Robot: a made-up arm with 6 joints. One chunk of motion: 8 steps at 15 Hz.
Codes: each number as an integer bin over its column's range. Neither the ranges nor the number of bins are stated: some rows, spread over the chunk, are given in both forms.
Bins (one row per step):
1: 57 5 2 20 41 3
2: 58 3 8 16 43 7
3: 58 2 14 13 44 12
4: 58 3 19 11 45 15
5: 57 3 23 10 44 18
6: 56 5 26 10 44 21
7: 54 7 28 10 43 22
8: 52 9 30 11 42 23
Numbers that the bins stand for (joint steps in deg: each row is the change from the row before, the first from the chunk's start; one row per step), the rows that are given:
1: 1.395 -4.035 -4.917 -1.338 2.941 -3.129
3: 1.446 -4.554 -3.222 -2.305 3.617 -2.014
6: 1.344 -4.035 -1.527 -2.719 3.617 -0.900
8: 1.141 -3.343 -0.962 -2.581 3.167 -0.652
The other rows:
2: 1.446 -4.381 -4.070 -1.890 3.392 -2.633
4: 1.446 -4.381 -2.516 -2.581 3.843 -1.643
5: 1.395 -4.381 -1.951 -2.719 3.617 -1.271
7: 1.243 -3.689 -1.244 -2.719 3.392 -0.776

